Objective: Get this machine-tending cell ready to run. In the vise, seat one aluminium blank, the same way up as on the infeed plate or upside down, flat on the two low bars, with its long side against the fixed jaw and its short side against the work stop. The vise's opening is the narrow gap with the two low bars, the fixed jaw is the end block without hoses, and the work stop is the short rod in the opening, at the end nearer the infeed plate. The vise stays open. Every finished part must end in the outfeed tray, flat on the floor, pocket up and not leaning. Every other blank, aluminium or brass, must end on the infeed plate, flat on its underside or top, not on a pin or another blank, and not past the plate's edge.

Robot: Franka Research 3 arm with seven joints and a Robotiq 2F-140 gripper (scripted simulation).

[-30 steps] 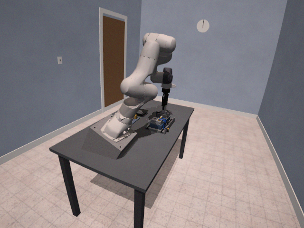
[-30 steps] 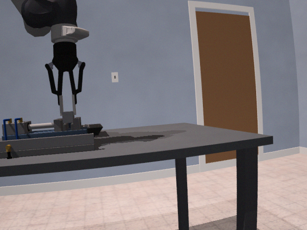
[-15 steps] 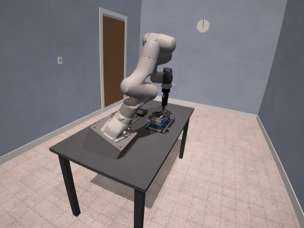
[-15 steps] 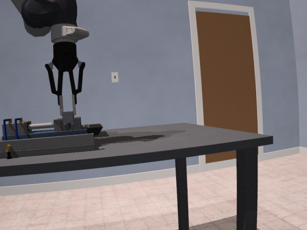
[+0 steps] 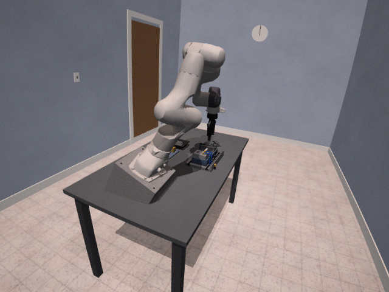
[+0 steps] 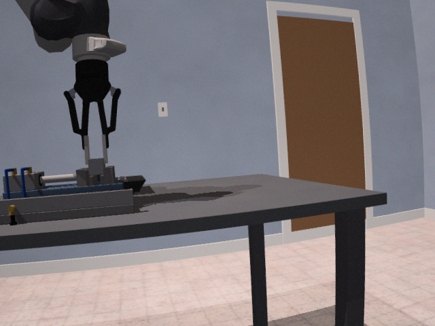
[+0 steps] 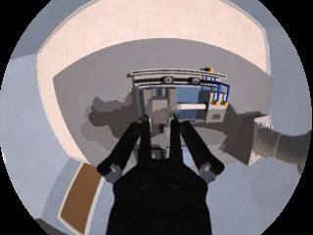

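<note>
Now: hand 50 mm to the right of the work stop and 50 mm above it. From my hand the other things lie so: vise guard rail: 80 mm behind, 90 mm to the right, 100 mm below; then vise: 70 mm behind, 10 mm to the left, 100 mm below; then brass blank: 60 mm behind, 290 mm to the left, 110 mm below.
</note>
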